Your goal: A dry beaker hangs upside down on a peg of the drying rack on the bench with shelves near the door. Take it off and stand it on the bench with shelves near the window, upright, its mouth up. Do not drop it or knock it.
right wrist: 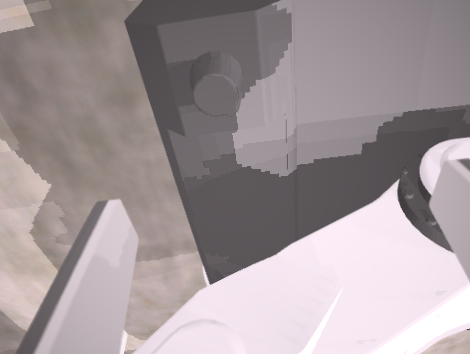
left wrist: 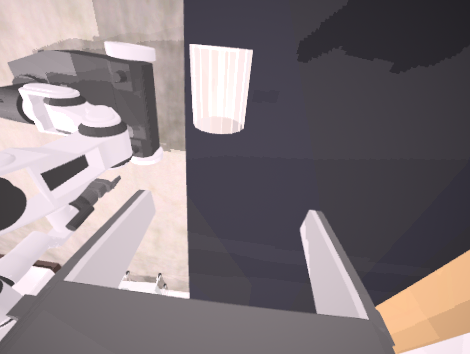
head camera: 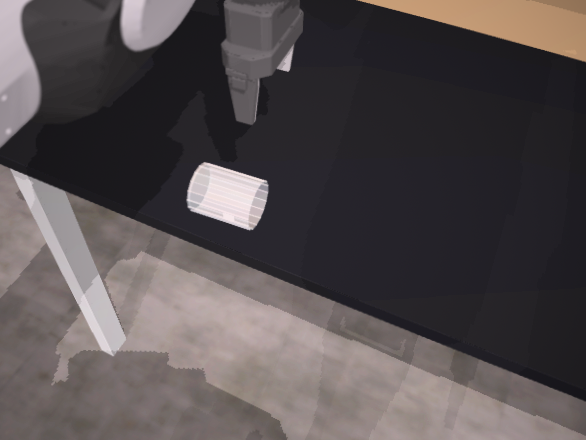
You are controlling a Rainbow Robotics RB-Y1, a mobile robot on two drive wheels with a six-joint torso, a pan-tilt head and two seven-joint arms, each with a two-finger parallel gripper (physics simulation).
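Frame: origin at the robot's base, x ahead, y left, z up, level; centimetres.
Seen in the pictures: left gripper, between the fingertips: [left wrist: 228,210] [head camera: 265,93]; right gripper, between the fingertips: [right wrist: 281,201] [left wrist: 108,174]; robot's base, origin of its link: [left wrist: 148,105].
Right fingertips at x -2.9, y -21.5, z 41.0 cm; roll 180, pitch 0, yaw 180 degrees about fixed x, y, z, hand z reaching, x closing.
Note:
Pixels of each thing's middle, then the offset from my right fingertips to it. "*": a spot on its surface instead. Level surfaces: height alone.
- clear beaker, middle of its body: [head camera: 228,196] [left wrist: 220,89] dx +51.1, dy +51.4, dz +38.8 cm
- black bench top, height of its surface: dz +35.2 cm
- pale bench leg, a spot on its surface: [head camera: 75,260] * dx +49.7, dy +89.8, dz +1.2 cm
A clear beaker [head camera: 227,196] [left wrist: 220,90] lies on its side on the black bench top [head camera: 425,200] [left wrist: 350,120], close to the bench's edge. Which end is its mouth I cannot tell. My left gripper [head camera: 266,96] [left wrist: 228,210] is open and empty and points down above the bench, apart from the beaker; in the head camera view it is above the beaker in the picture. My right gripper [right wrist: 281,201] is open, with nothing seen between its fingers. The drying rack does not show in these views.
A pale bench leg [head camera: 75,260] stands below the bench's edge at the left. A tan wooden surface [head camera: 500,25] [left wrist: 430,305] borders the bench's far side. My dark wheeled base [left wrist: 142,110] and white right arm show beside the bench in the left wrist view.

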